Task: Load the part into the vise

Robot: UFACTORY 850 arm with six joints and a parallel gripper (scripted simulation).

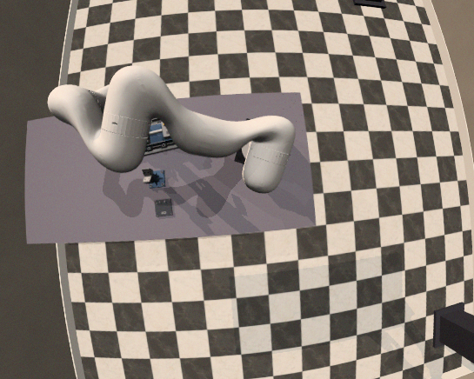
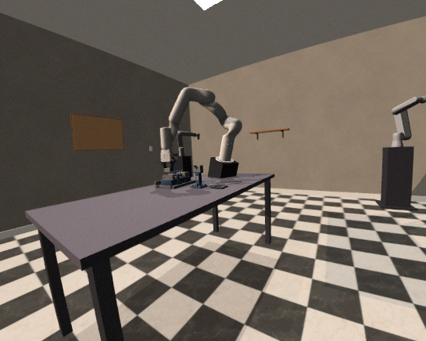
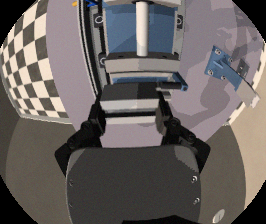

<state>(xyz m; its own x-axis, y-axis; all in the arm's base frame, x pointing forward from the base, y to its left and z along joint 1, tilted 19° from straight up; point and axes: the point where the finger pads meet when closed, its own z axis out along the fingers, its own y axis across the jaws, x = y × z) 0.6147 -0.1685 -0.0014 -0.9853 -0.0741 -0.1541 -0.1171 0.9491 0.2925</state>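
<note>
Right now the air cylinder rod is 90 mm behind my hand, 10 mm to the left of it and 70 mm below it. From my hand the other things lie so: vise (70 mm behind, 10 mm to the left, 100 mm below); part (right at my hand).
</note>
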